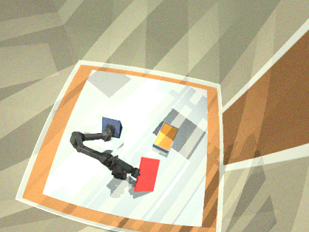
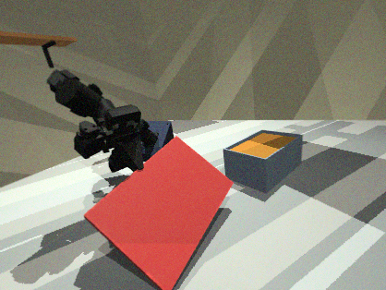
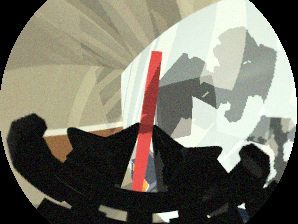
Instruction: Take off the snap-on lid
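The red lid lies 60 mm ahead of my gripper tip, 50 mm below it and 10 mm to the left of it. Also, from my gripper tip: storage box 340 mm to the left, 140 mm ahead, 90 mm below.
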